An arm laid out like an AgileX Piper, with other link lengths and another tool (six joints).
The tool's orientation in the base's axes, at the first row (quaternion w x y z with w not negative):
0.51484 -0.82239 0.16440 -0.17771
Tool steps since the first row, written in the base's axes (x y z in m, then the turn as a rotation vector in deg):
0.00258 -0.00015 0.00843 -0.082 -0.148 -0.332
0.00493 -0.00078 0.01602 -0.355 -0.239 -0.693
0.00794 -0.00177 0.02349 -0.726 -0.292 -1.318
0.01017 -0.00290 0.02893 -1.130 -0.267 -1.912
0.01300 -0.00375 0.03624 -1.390 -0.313 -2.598
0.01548 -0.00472 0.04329 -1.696 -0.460 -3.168
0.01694 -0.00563 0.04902 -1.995 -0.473 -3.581
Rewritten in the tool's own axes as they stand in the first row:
0.00338 -0.00779 -0.00236 -0.046 0.369 -0.019
0.00668 -0.01461 -0.00485 -0.290 0.758 -0.070
0.01070 -0.02122 -0.00728 -0.671 1.378 -0.029
0.01385 -0.02587 -0.00936 -1.112 1.941 0.046
0.01763 -0.03238 -0.01170 -1.405 2.603 0.168
0.02113 -0.03858 -0.01418 -1.678 3.207 0.143
0.02354 -0.04351 -0.01656 -1.987 3.613 0.163

